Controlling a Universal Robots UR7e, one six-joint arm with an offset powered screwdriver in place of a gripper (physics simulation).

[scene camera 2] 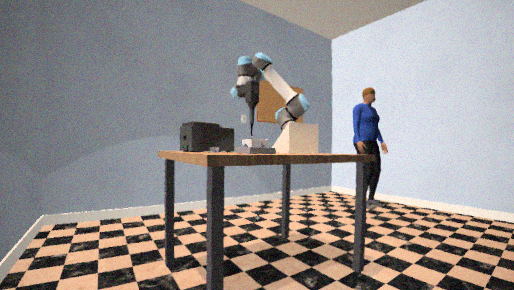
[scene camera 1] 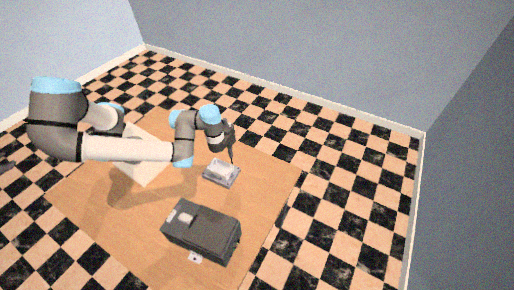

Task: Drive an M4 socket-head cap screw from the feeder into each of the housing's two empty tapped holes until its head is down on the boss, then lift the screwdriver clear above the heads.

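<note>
The housing (scene camera 1: 220,169) (scene camera 2: 256,143) is a small pale block on a grey base plate (scene camera 1: 224,183) (scene camera 2: 262,150) on the table. My screwdriver (scene camera 1: 232,162) (scene camera 2: 251,134) points straight down with its thin tip at the housing's back right corner in scene camera 1 and close above or at its top in scene camera 2. Whether the tip touches anything or carries a screw is too small to tell. The screw heads and tapped holes cannot be made out. The feeder (scene camera 1: 212,227) (scene camera 2: 199,137) is a dark box apart from the housing.
A small pale plate with a dark dot (scene camera 1: 195,257) lies beside the feeder. The arm's pale pedestal (scene camera 1: 145,172) (scene camera 2: 303,138) stands on the wooden table (scene camera 1: 260,200) (scene camera 2: 300,159). A person in a blue top (scene camera 2: 366,122) stands behind the table's right end in scene camera 2.
</note>
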